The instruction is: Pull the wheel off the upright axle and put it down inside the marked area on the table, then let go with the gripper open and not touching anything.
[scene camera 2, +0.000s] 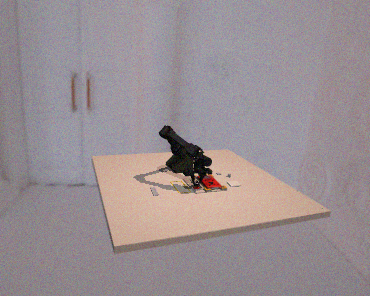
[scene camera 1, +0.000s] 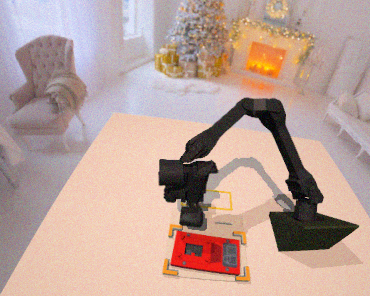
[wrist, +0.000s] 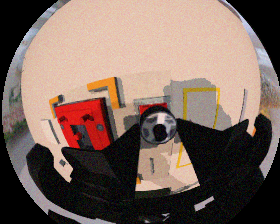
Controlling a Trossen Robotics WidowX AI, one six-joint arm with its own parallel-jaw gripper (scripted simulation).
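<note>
A red board and my gripper are visible in the pictures; in the wrist view, my gripper is visible too.
</note>
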